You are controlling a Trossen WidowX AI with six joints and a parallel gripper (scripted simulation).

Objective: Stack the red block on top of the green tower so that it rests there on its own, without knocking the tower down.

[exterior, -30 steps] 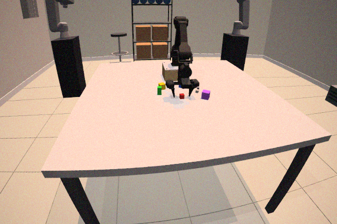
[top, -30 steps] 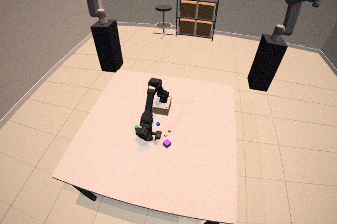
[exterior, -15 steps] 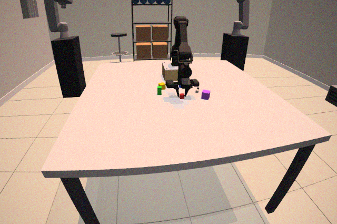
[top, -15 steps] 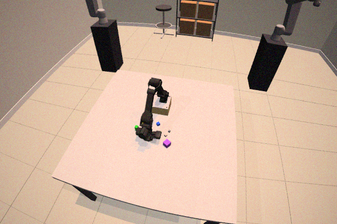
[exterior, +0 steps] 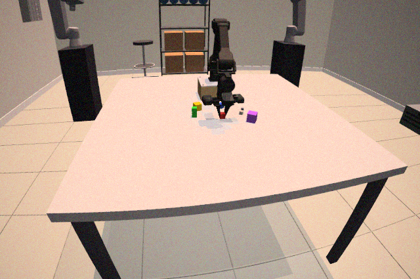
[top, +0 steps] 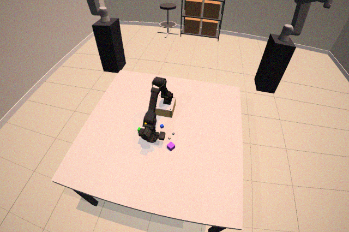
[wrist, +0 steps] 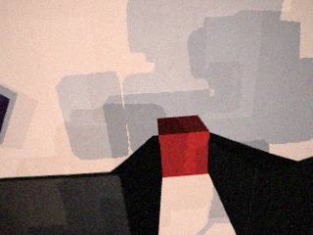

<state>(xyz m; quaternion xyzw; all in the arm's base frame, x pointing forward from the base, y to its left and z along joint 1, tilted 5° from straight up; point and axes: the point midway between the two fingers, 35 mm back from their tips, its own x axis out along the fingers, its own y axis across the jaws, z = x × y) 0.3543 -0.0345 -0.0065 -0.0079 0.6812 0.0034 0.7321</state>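
The yellow block lies 140 mm behind my gripper tip, 100 mm to the right of it and 10 mm below it. Also, from my gripper tip: red block (right at my gripper tip); then blue block (150 mm behind, 30 mm to the left, 10 mm below); then purple cube (20 mm ahead, 140 mm to the left).
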